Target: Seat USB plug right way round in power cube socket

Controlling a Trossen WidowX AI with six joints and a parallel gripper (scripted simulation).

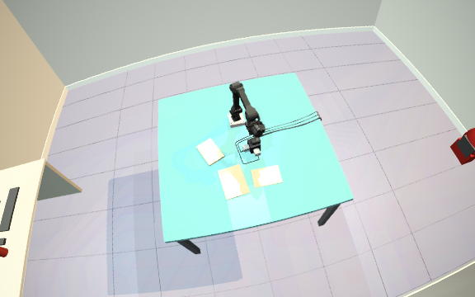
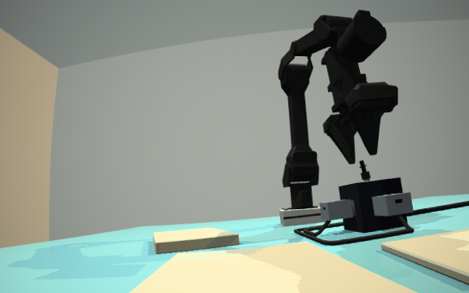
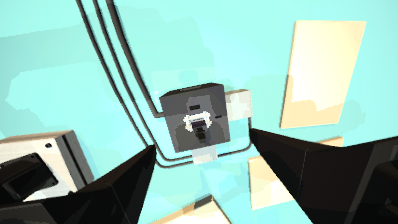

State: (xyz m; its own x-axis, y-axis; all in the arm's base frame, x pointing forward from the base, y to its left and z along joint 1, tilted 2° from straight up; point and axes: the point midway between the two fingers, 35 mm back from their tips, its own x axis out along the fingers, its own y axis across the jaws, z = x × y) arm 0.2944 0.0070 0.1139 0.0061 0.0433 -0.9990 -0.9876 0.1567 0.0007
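My gripper tip is now 2 cm above the usb plug. Also, from my gripper tip: cream pad (24 cm ahead, 11 cm below, 1 cm to the right).
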